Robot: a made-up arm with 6 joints.
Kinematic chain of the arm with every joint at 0, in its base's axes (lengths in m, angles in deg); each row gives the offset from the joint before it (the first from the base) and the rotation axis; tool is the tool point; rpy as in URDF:
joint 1: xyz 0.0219 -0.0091 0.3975 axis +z
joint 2: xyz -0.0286 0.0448 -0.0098 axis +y
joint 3: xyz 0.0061 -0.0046 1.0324 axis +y
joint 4: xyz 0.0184 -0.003 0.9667 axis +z
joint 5: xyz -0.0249 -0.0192 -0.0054 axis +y
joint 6: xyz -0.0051 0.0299 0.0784 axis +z
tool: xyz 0.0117 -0.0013 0.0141 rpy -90 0 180
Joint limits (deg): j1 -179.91..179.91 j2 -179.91..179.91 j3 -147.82..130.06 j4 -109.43..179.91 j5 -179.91..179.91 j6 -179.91..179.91
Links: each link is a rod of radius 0.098 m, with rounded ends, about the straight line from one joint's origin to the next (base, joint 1, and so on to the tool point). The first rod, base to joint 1, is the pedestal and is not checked.
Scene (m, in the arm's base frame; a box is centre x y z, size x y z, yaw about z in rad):
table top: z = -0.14
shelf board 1: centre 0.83 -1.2 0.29 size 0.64 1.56 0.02 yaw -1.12
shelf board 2: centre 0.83 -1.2 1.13 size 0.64 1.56 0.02 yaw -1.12
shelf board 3: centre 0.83 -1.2 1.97 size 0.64 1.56 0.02 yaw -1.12
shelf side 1: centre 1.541 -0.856 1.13 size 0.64 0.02 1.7 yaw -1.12
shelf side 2: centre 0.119 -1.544 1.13 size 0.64 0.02 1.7 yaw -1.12
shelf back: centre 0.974 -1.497 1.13 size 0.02 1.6 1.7 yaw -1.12
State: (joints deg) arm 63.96 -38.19 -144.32 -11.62 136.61 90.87
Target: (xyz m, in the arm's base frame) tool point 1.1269 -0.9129 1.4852
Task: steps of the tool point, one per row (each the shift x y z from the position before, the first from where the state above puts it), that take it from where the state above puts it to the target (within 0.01 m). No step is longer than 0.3 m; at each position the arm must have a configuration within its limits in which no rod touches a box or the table.
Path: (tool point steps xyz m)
1: 0.1505 -0.1045 0.1676
2: 0.1792 -0.0196 0.1812
3: 0.1626 0.0725 0.1818
4: 0.1013 0.1480 0.1685
5: 0.0082 0.1848 0.1412
6: 0.1302 -0.1118 0.1262
7: 0.1398 -0.1109 0.0994
8: 0.1455 -0.1065 0.0714
9: 0.1478 -0.0988 0.0428
10: 0.1464 -0.0881 0.0142
11: 0.1405 -0.0744 -0.0132

